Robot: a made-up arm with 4 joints. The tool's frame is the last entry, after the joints. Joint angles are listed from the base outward.
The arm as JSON. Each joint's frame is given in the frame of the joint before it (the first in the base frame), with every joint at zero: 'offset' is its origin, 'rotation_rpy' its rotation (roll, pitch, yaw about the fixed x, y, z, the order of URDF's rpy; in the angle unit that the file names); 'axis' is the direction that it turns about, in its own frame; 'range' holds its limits. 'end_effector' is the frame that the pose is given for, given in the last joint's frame.
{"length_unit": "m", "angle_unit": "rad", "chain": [
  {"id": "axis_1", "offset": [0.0, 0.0, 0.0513], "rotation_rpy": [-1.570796, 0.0, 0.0], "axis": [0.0, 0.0, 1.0], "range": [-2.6, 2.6]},
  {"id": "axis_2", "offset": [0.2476, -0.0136, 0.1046], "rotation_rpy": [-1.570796, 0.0, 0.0], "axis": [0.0, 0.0, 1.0], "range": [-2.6, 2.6]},
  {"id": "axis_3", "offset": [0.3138, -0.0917, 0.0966], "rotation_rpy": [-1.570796, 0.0, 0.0], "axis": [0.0, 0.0, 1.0], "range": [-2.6, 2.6]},
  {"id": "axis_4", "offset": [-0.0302, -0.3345, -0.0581], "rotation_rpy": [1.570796, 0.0, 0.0], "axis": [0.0, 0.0, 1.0], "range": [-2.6, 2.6]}
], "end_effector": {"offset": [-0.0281, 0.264, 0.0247], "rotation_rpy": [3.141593, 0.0, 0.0]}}
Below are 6 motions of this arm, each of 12 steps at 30 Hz.
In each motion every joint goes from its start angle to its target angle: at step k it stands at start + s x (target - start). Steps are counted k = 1, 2, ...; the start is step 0. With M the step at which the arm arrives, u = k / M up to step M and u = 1 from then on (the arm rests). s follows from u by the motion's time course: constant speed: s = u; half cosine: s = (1 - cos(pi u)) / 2; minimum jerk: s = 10 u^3 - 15 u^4 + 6 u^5.
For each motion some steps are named. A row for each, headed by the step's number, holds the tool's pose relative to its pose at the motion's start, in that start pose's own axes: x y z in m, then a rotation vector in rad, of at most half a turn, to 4 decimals.
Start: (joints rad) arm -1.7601 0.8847 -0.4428 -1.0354
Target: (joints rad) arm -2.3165 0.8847 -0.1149 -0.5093
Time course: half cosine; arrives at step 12
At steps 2, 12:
2: 0.0080 -0.0011 0.0240 -0.0250 -0.0462 -0.0232
12: 0.0378 0.0380 0.3401 -0.1715 -0.7810 -0.3778

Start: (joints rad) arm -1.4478 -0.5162 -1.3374 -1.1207
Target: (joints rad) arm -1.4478 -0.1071 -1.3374 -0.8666
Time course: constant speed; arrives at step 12
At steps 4, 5, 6, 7, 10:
4: -0.0231 0.0032 -0.0012 0.0628 -0.1170 -0.1161
5: -0.0287 0.0046 -0.0023 0.0800 -0.1454 -0.1451
6: -0.0342 0.0062 -0.0036 0.0979 -0.1735 -0.1739
7: -0.0395 0.0080 -0.0052 0.1164 -0.2013 -0.2028
10: -0.0547 0.0149 -0.0113 0.1756 -0.2826 -0.2886

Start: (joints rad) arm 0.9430 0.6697 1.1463 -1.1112
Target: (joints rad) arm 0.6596 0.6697 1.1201 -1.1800
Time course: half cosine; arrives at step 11
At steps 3, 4, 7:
3: 0.0198 -0.0317 0.0144 -0.0249 -0.0261 -0.0158
4: 0.0328 -0.0537 0.0253 -0.0423 -0.0441 -0.0267
7: 0.0731 -0.1304 0.0686 -0.1037 -0.1059 -0.0643

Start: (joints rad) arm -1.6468 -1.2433 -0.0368 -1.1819
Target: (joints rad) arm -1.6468 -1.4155 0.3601 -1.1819
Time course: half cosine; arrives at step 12
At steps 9, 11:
9: 0.1201 -0.0564 0.0877 -0.3055 -0.1463 0.1464
11: 0.1388 -0.0602 0.1039 -0.3500 -0.1724 0.1682

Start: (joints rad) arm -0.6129 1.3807 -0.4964 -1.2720
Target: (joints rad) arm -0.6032 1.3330 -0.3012 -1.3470
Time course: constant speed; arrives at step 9
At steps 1, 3, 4, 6, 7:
1: 0.0057 -0.0071 0.0042 -0.0215 -0.0030 0.0125
3: 0.0172 -0.0209 0.0132 -0.0646 -0.0086 0.0378
4: 0.0230 -0.0274 0.0180 -0.0861 -0.0113 0.0505
6: 0.0349 -0.0401 0.0280 -0.1292 -0.0165 0.0762
7: 0.0409 -0.0461 0.0332 -0.1507 -0.0189 0.0891

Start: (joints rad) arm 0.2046 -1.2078 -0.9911 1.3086
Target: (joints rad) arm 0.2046 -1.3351 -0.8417 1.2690
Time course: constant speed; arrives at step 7
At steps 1, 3, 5, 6, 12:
1: 0.0058 0.0056 -0.0078 0.0166 -0.0202 0.0158
3: 0.0178 0.0173 -0.0225 0.0497 -0.0602 0.0483
5: 0.0300 0.0297 -0.0361 0.0826 -0.0997 0.0821
6: 0.0362 0.0362 -0.0425 0.0989 -0.1192 0.0994
12: 0.0424 0.0428 -0.0487 0.1152 -0.1387 0.1170

